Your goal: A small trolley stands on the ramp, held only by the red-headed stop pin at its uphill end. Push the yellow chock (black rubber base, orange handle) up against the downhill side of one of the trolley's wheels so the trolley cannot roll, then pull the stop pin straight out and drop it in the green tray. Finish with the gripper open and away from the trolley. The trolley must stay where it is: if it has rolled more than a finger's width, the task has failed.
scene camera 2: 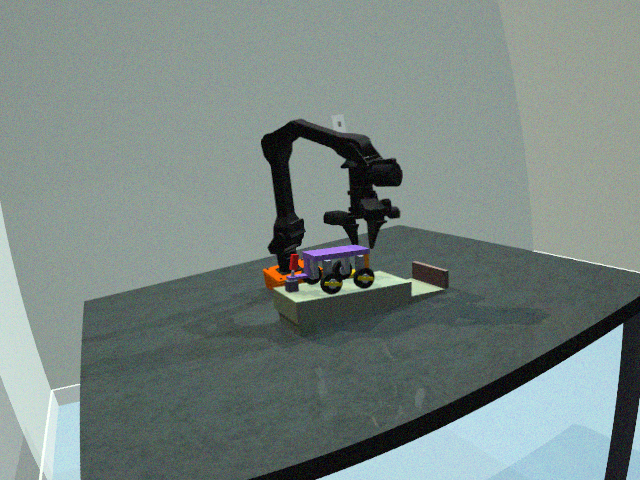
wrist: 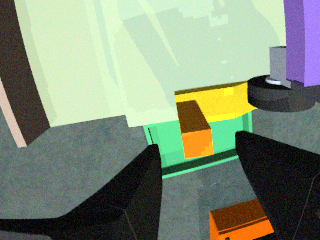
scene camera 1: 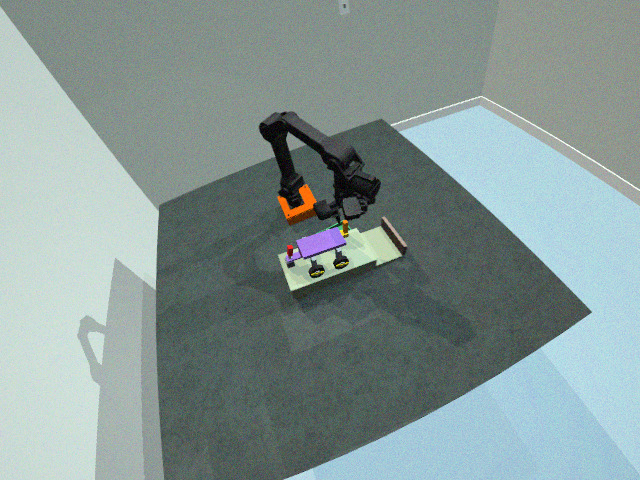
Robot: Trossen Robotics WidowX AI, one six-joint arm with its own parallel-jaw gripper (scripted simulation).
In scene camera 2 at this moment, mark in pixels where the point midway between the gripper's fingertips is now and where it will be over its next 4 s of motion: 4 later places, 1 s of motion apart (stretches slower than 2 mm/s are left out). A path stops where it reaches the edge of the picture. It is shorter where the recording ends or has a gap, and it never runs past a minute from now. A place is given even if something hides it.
The gripper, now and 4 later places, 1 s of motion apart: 364, 249; 355, 237; 302, 241; 295, 253; 293, 269
